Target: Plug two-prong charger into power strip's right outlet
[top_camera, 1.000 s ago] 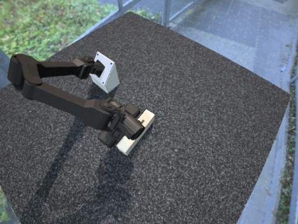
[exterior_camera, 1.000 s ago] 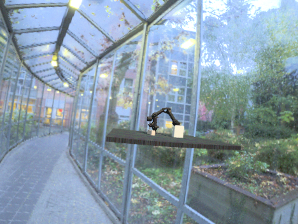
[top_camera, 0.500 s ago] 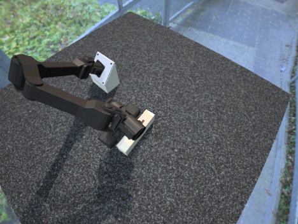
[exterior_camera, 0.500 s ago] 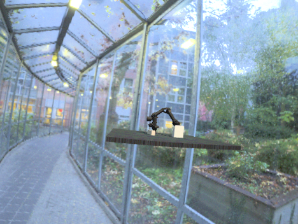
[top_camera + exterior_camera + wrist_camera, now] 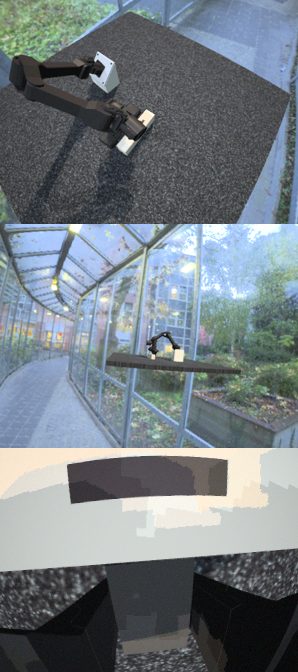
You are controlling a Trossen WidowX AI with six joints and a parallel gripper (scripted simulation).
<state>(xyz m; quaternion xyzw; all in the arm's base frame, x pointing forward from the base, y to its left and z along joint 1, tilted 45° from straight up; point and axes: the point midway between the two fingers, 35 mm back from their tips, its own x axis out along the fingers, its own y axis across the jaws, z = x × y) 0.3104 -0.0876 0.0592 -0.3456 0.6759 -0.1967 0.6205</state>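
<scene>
Right now my gripper tip is 2 cm short of the two-prong charger and 1 cm below it.
</scene>
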